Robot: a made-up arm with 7 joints.
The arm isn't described. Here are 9 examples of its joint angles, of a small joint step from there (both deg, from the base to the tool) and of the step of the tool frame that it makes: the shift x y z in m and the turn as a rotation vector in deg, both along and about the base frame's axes.
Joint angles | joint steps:
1: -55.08 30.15 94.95 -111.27 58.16 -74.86 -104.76 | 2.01 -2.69 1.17 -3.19 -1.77 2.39 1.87
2: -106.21 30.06 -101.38 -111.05 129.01 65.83 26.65 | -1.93 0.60 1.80 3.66 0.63 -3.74 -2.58
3: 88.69 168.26 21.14 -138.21 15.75 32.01 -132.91 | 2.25 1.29 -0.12 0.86 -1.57 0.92 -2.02
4: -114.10 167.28 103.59 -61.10 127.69 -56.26 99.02 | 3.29 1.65 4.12 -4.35 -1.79 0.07 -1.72
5: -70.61 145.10 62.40 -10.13 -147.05 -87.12 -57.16 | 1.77 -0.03 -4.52 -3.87 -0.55 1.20 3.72
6: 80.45 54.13 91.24 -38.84 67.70 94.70 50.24 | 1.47 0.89 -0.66 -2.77 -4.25 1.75 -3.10
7: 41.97 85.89 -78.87 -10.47 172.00 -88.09 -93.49 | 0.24 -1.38 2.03 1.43 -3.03 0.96 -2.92
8: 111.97 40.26 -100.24 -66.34 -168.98 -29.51 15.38 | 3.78 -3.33 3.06 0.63 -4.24 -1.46 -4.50
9: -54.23 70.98 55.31 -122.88 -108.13 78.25 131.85 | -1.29 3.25 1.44 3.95 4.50 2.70 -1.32
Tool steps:
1: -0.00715 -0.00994 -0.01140 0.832 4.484 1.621
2: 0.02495 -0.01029 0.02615 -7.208 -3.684 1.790
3: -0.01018 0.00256 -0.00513 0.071 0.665 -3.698
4: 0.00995 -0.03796 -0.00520 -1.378 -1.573 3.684
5: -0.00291 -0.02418 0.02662 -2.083 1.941 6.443
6: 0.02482 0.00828 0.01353 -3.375 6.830 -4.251
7: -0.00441 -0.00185 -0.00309 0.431 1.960 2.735
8: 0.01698 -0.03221 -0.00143 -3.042 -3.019 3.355
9: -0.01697 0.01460 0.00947 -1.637 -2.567 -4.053
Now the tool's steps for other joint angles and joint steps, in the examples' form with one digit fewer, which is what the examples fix.
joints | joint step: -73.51 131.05 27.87 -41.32 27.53 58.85 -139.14 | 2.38 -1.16 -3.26 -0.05 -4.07 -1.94 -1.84
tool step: 0.0356 0.0068 0.0118 -0.87 8.07 6.07
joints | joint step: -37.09 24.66 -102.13 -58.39 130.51 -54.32 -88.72 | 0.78 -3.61 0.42 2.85 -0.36 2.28 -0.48
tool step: -0.0047 -0.0195 -0.0039 -0.55 1.80 -1.89
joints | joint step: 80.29 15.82 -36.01 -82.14 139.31 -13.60 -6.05 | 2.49 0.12 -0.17 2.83 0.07 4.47 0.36
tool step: -0.0363 -0.0035 0.0141 -3.02 1.99 1.27
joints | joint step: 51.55 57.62 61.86 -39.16 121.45 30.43 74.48 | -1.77 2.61 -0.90 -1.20 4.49 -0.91 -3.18
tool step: 0.0365 0.0109 0.0133 3.31 -2.11 -4.01
